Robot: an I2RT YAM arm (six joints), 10 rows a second.
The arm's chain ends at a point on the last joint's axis. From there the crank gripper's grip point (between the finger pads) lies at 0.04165 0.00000 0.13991 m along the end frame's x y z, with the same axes.
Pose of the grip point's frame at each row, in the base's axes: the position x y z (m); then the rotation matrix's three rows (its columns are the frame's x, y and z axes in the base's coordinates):
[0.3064 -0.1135 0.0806], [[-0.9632 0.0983 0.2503], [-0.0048 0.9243 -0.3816], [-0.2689 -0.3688 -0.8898]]
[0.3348 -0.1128 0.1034], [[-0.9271 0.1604 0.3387], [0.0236 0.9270 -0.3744], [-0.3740 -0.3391 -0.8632]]
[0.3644 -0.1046 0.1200], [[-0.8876 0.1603 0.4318], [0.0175 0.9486 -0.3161], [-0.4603 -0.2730 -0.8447]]
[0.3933 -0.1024 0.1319], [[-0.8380 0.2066 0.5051], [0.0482 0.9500 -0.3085], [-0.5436 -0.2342 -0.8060]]
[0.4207 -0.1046 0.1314], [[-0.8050 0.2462 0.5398], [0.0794 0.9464 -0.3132], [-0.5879 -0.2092 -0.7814]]
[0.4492 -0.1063 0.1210], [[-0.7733 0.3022 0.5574], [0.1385 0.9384 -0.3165], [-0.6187 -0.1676 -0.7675]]
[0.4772 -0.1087 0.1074], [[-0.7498 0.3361 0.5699], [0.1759 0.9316 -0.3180], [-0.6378 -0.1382 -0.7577]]
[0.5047 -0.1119 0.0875], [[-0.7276 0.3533 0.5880], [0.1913 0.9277 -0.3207], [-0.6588 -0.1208 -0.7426]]
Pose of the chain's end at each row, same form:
[0.3115 -0.0599 0.2163], [[-0.9632 0.0983 0.2503], [-0.0048 0.9243 -0.3816], [-0.2689 -0.3688 -0.8898]]
[0.3260 -0.0614 0.2397], [[-0.9271 0.1604 0.3387], [0.0236 0.9270 -0.3744], [-0.3740 -0.3391 -0.8632]]
[0.3410 -0.0611 0.2574], [[-0.8876 0.1603 0.4318], [0.0175 0.9486 -0.3161], [-0.4603 -0.2730 -0.8447]]
[0.3575 -0.0612 0.2673], [[-0.8380 0.2066 0.5051], [0.0482 0.9500 -0.3085], [-0.5436 -0.2342 -0.8060]]
[0.3787 -0.0641 0.2652], [[-0.8050 0.2462 0.5398], [0.0794 0.9464 -0.3132], [-0.5879 -0.2092 -0.7814]]
[0.4034 -0.0678 0.2541], [[-0.7733 0.3022 0.5574], [0.1385 0.9384 -0.3165], [-0.6187 -0.1676 -0.7675]]
[0.4287 -0.0715 0.2400], [[-0.7498 0.3361 0.5699], [0.1759 0.9316 -0.3180], [-0.6378 -0.1382 -0.7577]]
[0.4527 -0.0750 0.2188], [[-0.7276 0.3533 0.5880], [0.1913 0.9277 -0.3207], [-0.6588 -0.1208 -0.7426]]

